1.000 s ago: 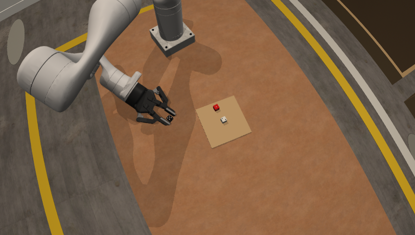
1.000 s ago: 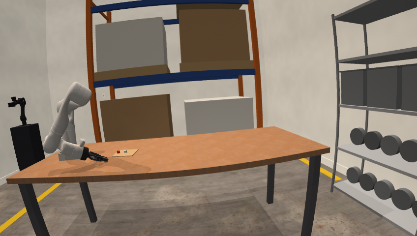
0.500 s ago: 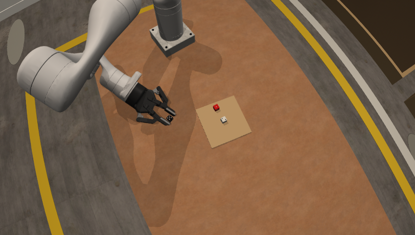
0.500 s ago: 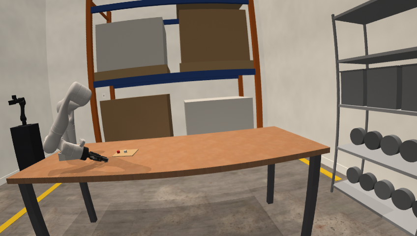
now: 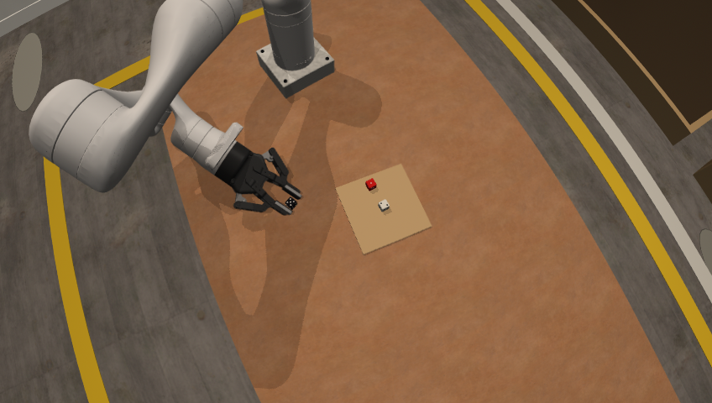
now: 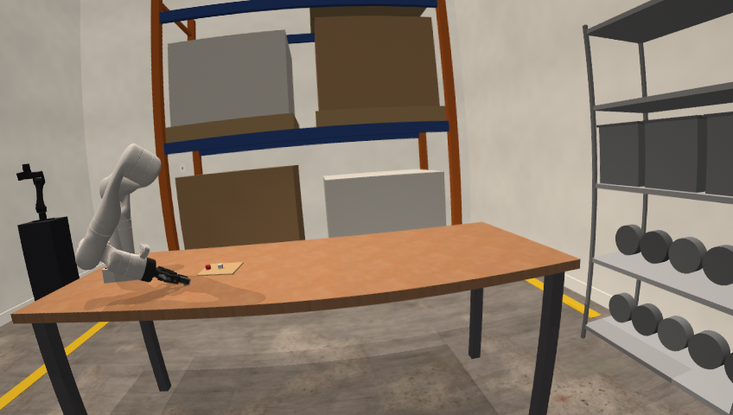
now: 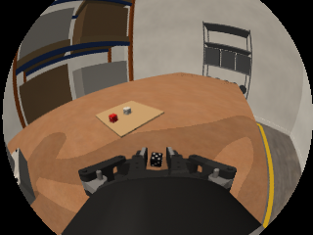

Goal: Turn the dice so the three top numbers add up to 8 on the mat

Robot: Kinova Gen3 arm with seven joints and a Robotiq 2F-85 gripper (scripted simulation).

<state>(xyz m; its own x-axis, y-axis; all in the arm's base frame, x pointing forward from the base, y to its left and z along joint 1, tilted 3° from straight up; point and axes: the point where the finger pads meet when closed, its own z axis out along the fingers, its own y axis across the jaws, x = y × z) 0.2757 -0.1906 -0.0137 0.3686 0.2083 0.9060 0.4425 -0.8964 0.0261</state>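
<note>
Right now my hand is 1 cm above the black die. Round my hand: red die 7 cm ahead, 15 cm to the left, 1 cm below; tan mat 11 cm ahead, 14 cm to the left, 2 cm below; white die 11 cm ahead, 14 cm to the left, 1 cm below.
</note>
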